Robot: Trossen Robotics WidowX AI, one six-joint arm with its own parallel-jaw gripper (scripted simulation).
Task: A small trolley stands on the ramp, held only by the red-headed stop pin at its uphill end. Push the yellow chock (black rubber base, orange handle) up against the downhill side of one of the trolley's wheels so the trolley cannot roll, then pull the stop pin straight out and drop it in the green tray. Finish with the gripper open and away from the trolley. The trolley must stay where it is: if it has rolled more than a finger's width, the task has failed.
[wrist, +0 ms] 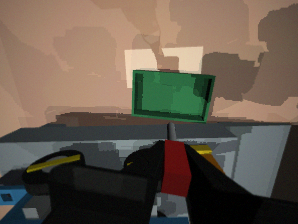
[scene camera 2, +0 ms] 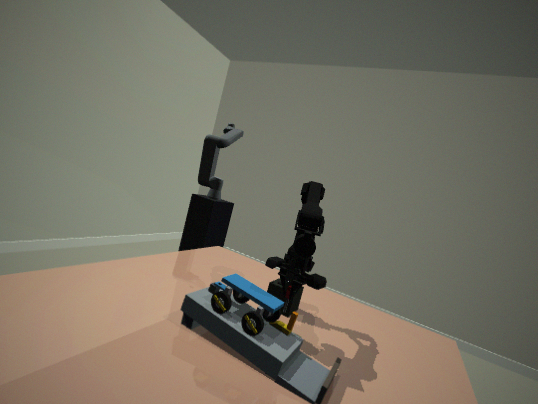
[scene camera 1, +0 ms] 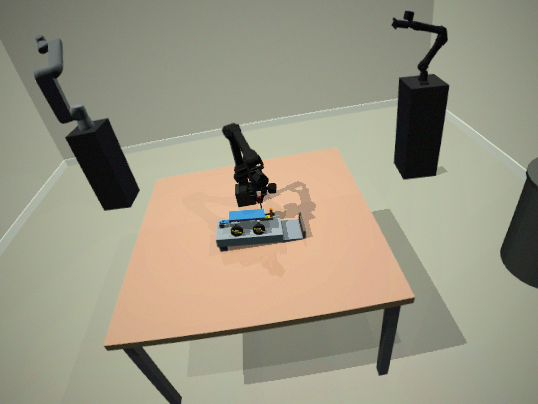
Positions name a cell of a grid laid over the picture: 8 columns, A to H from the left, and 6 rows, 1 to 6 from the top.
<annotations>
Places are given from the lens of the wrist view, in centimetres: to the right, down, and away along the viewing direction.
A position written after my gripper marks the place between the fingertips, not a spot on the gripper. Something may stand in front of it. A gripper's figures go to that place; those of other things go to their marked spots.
my gripper (wrist: E4): 2, 3, 11
stop pin (wrist: E5): 1, 3, 7
</annotations>
